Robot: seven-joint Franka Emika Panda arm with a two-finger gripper.
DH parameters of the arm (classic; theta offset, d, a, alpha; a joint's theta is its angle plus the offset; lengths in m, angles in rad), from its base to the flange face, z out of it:
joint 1: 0 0.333 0 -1.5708
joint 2: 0 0 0 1.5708
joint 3: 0 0.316 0.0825 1.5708
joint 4: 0 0 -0.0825 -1.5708
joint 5: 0 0.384 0 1.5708
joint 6: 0 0 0.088 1.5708
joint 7: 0 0.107 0 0
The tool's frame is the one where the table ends.
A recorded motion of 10 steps. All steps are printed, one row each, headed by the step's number.
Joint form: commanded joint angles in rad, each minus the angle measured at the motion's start. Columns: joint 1, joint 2, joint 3, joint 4, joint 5, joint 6, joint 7.
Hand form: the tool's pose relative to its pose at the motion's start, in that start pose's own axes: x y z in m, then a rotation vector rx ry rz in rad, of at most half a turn. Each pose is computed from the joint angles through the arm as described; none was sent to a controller.
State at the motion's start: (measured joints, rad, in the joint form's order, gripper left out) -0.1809 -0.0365 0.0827 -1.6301 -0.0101 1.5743 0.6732
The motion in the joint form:
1: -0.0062 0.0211 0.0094 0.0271 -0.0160 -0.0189 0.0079
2: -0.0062 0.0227 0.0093 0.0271 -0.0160 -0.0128 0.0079
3: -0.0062 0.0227 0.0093 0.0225 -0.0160 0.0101 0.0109
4: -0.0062 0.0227 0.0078 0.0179 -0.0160 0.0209 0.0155
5: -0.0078 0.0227 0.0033 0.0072 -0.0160 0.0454 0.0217
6: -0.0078 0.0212 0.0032 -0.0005 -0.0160 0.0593 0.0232
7: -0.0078 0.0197 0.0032 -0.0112 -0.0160 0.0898 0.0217
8: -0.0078 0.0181 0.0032 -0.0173 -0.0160 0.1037 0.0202
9: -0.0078 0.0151 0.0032 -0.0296 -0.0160 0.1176 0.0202
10: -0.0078 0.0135 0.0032 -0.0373 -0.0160 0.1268 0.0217
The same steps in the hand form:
1: 0.0041 -0.0027 0.0002 -0.0193 -0.0009 0.0048
2: 0.0050 -0.0033 0.0005 -0.0163 0.0025 0.0048
3: 0.0068 -0.0048 0.0007 -0.0048 0.0168 0.0076
4: 0.0081 -0.0049 0.0019 -0.0009 0.0216 0.0135
5: 0.0119 -0.0037 0.0048 0.0079 0.0321 0.0254
6: 0.0125 -0.0042 0.0064 0.0127 0.0381 0.0268
7: 0.0142 -0.0058 0.0079 0.0260 0.0547 0.0249
8: 0.0148 -0.0063 0.0086 0.0318 0.0621 0.0232
9: 0.0148 -0.0065 0.0116 0.0345 0.0659 0.0230
10: 0.0149 -0.0066 0.0135 0.0364 0.0683 0.0243

